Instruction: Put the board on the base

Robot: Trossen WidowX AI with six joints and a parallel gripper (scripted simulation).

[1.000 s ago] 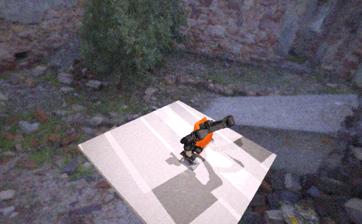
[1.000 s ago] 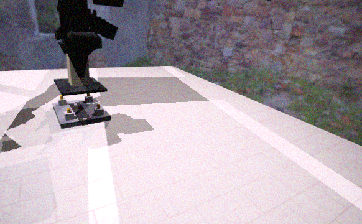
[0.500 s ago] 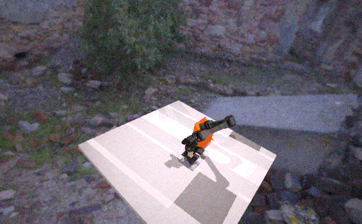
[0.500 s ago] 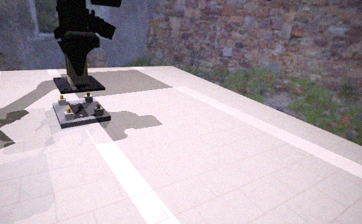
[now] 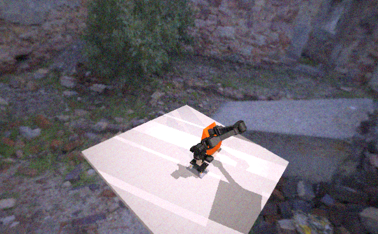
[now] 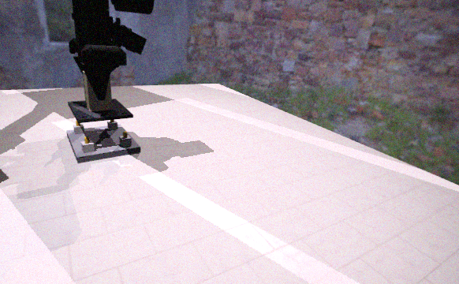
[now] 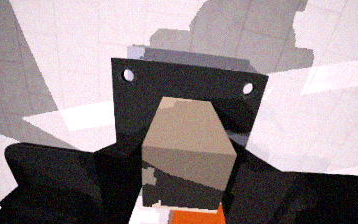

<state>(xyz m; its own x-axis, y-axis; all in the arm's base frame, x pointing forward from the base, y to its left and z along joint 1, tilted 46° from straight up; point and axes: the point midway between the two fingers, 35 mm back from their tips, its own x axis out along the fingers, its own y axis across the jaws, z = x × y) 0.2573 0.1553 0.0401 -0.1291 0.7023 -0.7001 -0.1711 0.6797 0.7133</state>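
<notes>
Now: the grey base 90 mm below my gripper tip. The rest, counted from my gripper tip: flat black board: right at my gripper tip.
</notes>
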